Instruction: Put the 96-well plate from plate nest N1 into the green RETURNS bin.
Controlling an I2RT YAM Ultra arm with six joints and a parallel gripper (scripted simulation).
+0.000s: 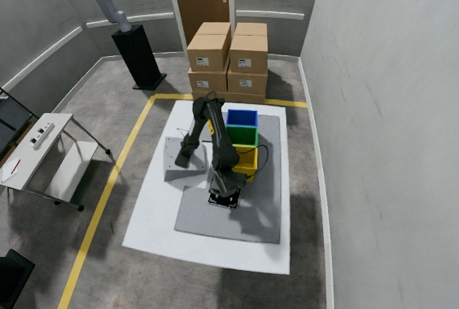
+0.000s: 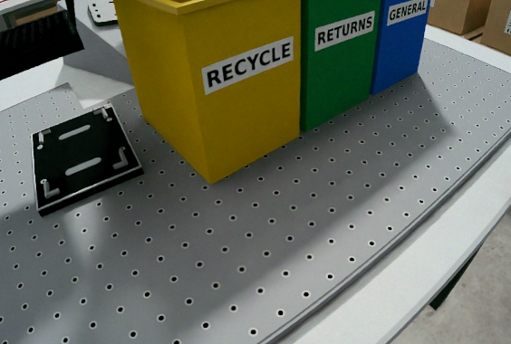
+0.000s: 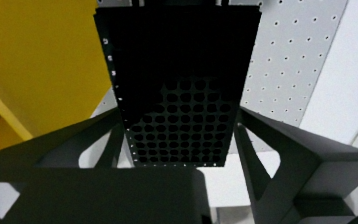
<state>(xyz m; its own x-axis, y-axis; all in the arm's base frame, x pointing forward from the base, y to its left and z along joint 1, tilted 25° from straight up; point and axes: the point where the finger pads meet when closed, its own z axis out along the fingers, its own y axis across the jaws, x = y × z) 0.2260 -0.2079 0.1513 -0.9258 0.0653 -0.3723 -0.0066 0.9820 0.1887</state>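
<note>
The green RETURNS bin is 30 mm ahead of my hand, 290 mm to the left of it and 70 mm below it. Also, from my hand: black plate nest N1: 150 mm below; black 96-well plate: 10 mm below; yellow RECYCLE bin: 40 mm ahead, 160 mm to the left, 70 mm below.
</note>
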